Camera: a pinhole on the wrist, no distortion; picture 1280 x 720 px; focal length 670.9 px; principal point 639.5 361.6 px. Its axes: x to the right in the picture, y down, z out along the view. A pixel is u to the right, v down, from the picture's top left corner.
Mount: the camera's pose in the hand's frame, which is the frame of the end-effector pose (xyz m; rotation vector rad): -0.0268 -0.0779 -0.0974 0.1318 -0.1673 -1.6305
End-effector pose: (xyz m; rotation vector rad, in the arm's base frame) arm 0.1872 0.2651 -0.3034 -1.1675 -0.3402 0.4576
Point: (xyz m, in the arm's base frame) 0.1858 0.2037 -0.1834
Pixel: 1051 492
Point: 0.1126 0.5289 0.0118
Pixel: 828 670
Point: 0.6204 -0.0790 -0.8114
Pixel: behind the camera
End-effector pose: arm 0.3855 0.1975 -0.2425 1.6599 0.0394 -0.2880
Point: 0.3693 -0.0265 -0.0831
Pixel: 92 474
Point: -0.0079 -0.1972 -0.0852
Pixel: 450 97
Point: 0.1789 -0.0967 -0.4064
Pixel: 794 351
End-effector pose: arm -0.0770 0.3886 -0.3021 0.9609 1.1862 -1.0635
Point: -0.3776 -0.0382 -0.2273
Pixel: 1135 505
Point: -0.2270 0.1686 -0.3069
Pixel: 956 645
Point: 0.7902 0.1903 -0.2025
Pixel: outside the picture
